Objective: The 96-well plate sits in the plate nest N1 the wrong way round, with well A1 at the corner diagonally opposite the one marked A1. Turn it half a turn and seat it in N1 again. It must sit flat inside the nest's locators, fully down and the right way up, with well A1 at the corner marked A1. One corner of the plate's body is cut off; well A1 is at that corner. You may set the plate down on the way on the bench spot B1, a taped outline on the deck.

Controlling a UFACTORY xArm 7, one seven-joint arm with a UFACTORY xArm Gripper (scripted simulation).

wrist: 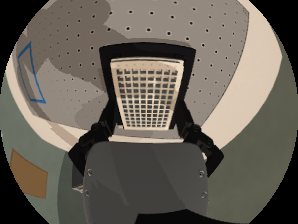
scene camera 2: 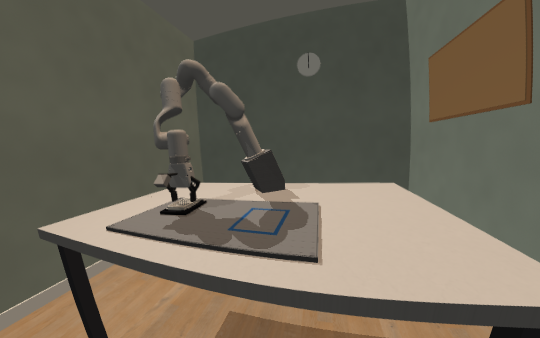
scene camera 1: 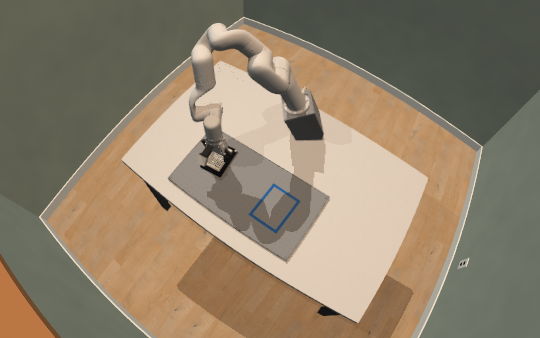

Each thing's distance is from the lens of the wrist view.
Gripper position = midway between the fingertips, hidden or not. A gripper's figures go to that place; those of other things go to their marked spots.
gripper (wrist: pixel 146 107): 13 cm
black plate nest N1 (wrist: pixel 137 49): 12 cm
